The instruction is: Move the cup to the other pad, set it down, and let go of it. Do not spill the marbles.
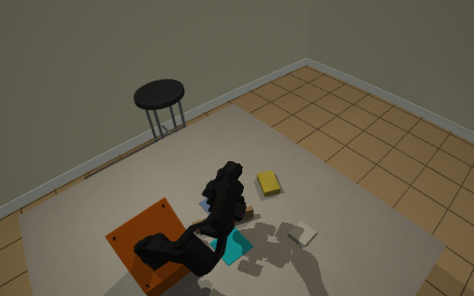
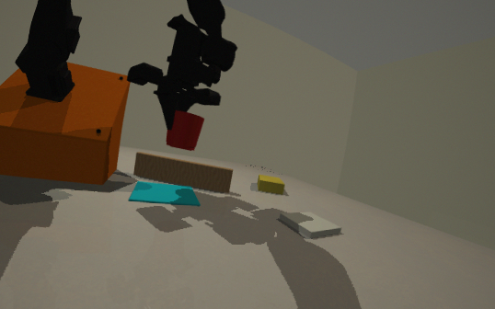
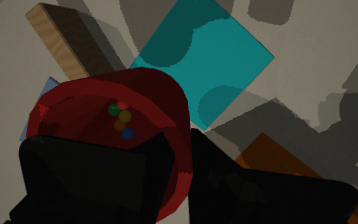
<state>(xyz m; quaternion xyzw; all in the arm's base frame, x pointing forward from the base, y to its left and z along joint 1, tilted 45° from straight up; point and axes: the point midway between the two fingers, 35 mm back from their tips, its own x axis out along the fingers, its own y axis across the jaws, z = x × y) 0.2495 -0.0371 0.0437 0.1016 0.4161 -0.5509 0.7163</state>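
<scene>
My gripper tip is 30 mm to the left of the teal pad and 130 mm above it. From my gripper tip the other things lie so: red cup: 30 mm ahead, 10 mm to the left; wooden block: 40 mm ahead, 60 mm to the left, 100 mm below.
</scene>
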